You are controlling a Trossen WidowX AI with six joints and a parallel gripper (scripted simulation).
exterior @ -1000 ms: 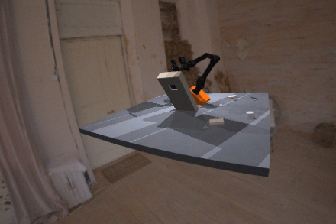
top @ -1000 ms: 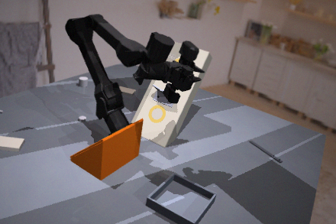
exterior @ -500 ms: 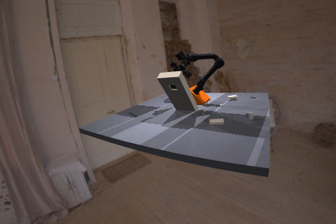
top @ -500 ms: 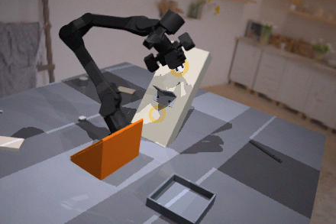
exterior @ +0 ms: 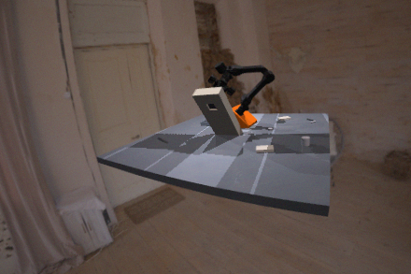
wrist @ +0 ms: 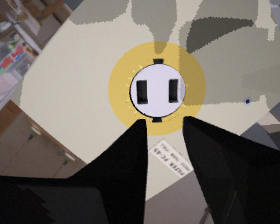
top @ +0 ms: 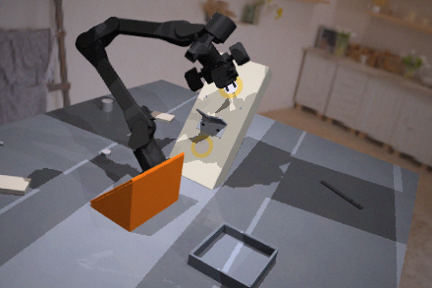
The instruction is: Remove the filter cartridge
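My gripper tip is now 60 mm short of the white round filter cartridge and 40 mm above it. The rest, counted from my gripper tip: shallow grey tray (360 mm behind, 280 mm to the right, 280 mm below); beige service panel (120 mm below, 10 mm ahead).
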